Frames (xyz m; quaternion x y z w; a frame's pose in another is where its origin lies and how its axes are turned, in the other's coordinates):
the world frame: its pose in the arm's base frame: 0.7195 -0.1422 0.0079 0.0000 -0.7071 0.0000 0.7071
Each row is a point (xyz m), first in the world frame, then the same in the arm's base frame.
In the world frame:
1: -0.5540 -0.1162 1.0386
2: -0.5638 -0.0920 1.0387
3: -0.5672 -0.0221 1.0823
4: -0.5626 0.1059 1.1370
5: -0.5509 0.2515 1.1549
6: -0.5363 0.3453 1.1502
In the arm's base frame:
1: -0.3191 -0.2584 -0.5461
2: -0.3192 -0.2342 -0.5559
3: -0.3628 -0.1643 -0.5593
4: -0.4175 -0.0363 -0.5547
5: -0.4354 0.1093 -0.5430
6: -0.4307 0.2031 -0.5284

